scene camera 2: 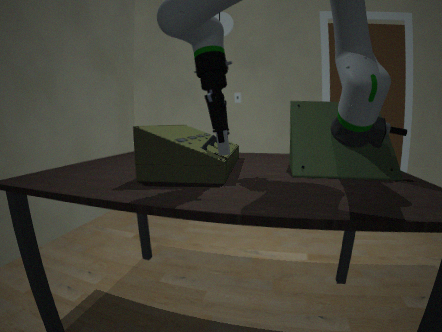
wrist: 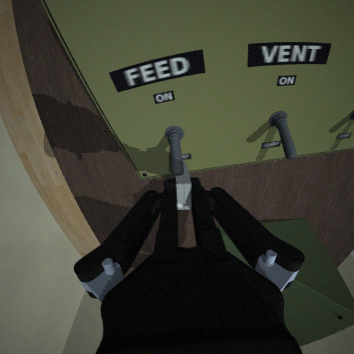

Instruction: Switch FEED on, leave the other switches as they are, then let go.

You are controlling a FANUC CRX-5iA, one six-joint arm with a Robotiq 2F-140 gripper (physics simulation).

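Places are measured from the arm's base along level axes (x ahead, y left, z up), in centimetres.
Pixels of known places: gripper, between the fingertips: [scene camera 2: 224, 155]; arm's base, origin of its link: [scene camera 2: 351, 131].
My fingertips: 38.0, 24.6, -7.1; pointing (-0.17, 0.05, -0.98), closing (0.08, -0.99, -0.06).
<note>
For each thing: its middle in the pictures, then the offset to it from my fingertips, as dx, dy, dz. "spot": a spot on its surface instead. Level surfaces: height alone.
- sloped olive switch box, middle of its body: [wrist: 310, 55] [scene camera 2: 196, 151] +17.0, -14.8, -1.0
- FEED lever, middle of its body: [wrist: 175, 153] +4.5, +0.7, +3.9
- label, a spot on its surface: [wrist: 164, 97] spot: +10.2, +2.0, +3.4
- VENT lever, middle of its body: [wrist: 285, 138] +7.4, -11.0, +3.9
- third switch, a spot on its surface: [wrist: 352, 116] spot: +11.1, -21.7, +1.9
- dark table, height of its surface: dz -7.0
The sloped olive switch box [scene camera 2: 172, 160] [wrist: 225, 20] stands on the table. In the wrist view the FEED lever [wrist: 175, 151] points down, away from its ON label [wrist: 164, 97]. The VENT lever [wrist: 285, 136] also points down, away from its ON label. Part of a third switch [wrist: 352, 116] shows at the right edge. My gripper [scene camera 2: 224, 149] [wrist: 180, 172] is shut and empty. Its pale fingertips are at the free end of the FEED lever, partly behind it in the wrist view; whether they touch it I cannot tell. In the scene view the fingertips hide part of the levers.
A green slanted block [scene camera 2: 314, 145] [wrist: 295, 240] stands on the dark table [scene camera 2: 100, 175] [wrist: 70, 115], to the right in the scene view. The arm's thick grey joint [scene camera 2: 362, 90] is in front of it. The VENT lever stands right of FEED in the wrist view.
</note>
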